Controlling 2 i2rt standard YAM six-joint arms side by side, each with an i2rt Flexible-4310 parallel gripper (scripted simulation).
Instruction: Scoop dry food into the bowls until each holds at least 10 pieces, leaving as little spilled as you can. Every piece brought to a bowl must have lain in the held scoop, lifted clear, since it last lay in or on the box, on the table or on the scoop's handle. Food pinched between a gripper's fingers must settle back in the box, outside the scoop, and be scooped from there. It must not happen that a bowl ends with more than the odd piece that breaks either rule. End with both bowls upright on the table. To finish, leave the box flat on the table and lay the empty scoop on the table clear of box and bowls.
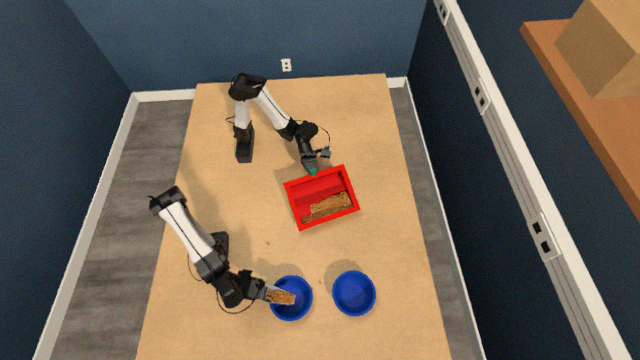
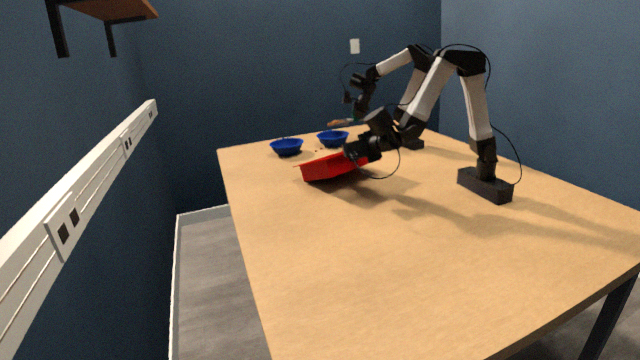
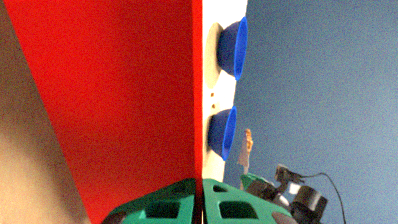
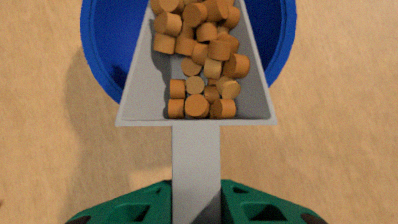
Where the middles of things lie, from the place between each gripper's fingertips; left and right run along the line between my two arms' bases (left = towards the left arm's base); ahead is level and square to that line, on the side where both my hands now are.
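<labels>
My right gripper: 40 mm short of the grey scoop [image 4: 195, 143], 10 mm to the left of it, 10 mm above it. Red box [image 1: 301, 192]: 200 mm ahead of my right hand, 410 mm to the left of it, 40 mm below it.
My left hand: 40 mm short of the red box, 80 mm to the left of it, 50 mm above it. Grey scoop: 110 mm behind my left hand, 490 mm to the right of it, 20 mm below it.
</labels>
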